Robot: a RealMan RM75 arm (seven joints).
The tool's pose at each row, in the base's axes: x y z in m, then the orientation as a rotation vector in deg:
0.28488, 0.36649, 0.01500, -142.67, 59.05, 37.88
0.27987, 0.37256, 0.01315, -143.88, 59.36, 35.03
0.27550, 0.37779, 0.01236, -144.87, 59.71, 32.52
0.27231, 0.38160, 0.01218, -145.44, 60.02, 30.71
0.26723, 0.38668, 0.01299, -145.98, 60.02, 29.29
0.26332, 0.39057, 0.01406, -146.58, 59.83, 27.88
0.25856, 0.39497, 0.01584, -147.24, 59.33, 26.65
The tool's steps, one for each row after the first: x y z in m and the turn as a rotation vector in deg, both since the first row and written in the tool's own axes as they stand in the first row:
-0.00551, -0.00011, 0.00592, 0.20, 2.20, -0.37
-0.01072, -0.00029, 0.01037, 0.39, 4.12, -0.63
-0.01474, -0.00048, 0.01329, 0.62, 5.47, -0.76
-0.02119, -0.00028, 0.01655, 0.73, 6.51, -1.03
-0.02639, -0.00018, 0.01868, 0.81, 7.52, -1.43
-0.03279, 0.00009, 0.02072, 0.79, 8.39, -2.03

